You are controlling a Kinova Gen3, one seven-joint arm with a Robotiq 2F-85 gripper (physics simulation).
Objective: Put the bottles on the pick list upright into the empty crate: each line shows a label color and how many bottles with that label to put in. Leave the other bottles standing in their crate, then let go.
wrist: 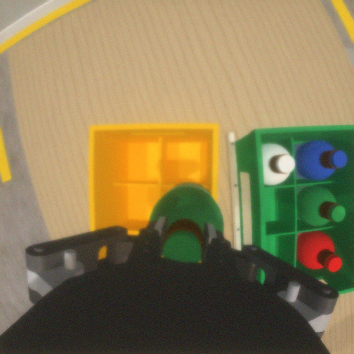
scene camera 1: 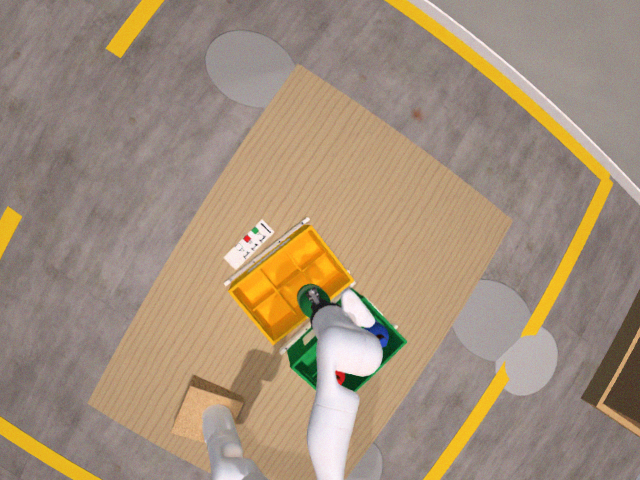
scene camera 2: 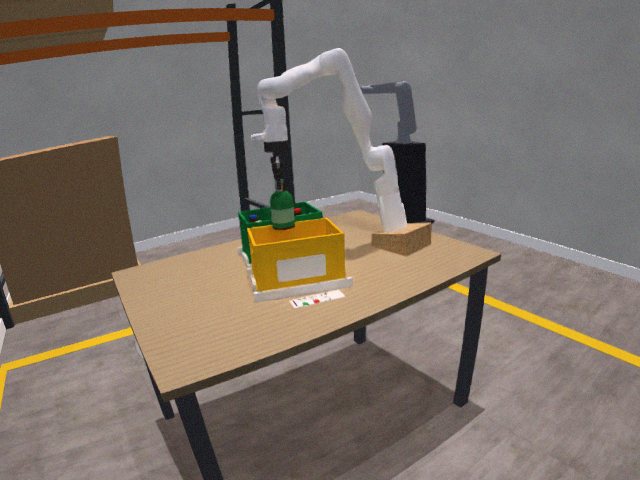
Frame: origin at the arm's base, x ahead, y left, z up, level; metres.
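Seen in the pictures: gripper, fingertip midpoint: (scene camera 2: 278, 190); arm's base at its link origin: (scene camera 1: 216, 417) (scene camera 2: 394, 229).
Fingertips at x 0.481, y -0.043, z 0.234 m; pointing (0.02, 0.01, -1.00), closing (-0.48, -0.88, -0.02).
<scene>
Offsets run from my fingertips to a thing's top centre. "spot": to the spot under its first point. Level surfaces: height alone.
My gripper (scene camera 1: 313, 295) (scene camera 2: 279, 180) (wrist: 184, 231) is shut on the neck of a green bottle @(dz +0.033, dx -0.004, dy +0.002 m) (scene camera 1: 307, 302) (scene camera 2: 282, 209) (wrist: 187, 204). The bottle hangs upright over the yellow crate (scene camera 1: 253, 323) (scene camera 2: 336, 260) (wrist: 93, 175), its base near the height of the rim in scene camera 2. The visible compartments of the yellow crate are empty. In the wrist view, the green crate @(spot: dz -0.137, dx +0.001, dy -0.289 m) (scene camera 1: 400, 342) (scene camera 2: 244, 237) (wrist: 259, 200) holds a white bottle (wrist: 278, 164), a blue bottle (wrist: 316, 159), another green bottle (wrist: 319, 206) and a red bottle (wrist: 316, 250), all standing. The pick list @(dz -0.296, dx +0.024, dy +0.206 m) (scene camera 1: 237, 255) (scene camera 2: 330, 297) shows green and red marks.
The two crates stand close side by side, with white rails @(dz -0.267, dx +0.034, dy +0.152 m) (scene camera 1: 227, 282) (scene camera 2: 302, 289) (wrist: 234, 185) at their sides. The arm's wooden base block (scene camera 1: 188, 416) (scene camera 2: 405, 240) stands on the table @(dz -0.297 m) (scene camera 1: 330, 139) (scene camera 2: 206, 310). A rack (scene camera 2: 236, 103) stands behind the table.
</scene>
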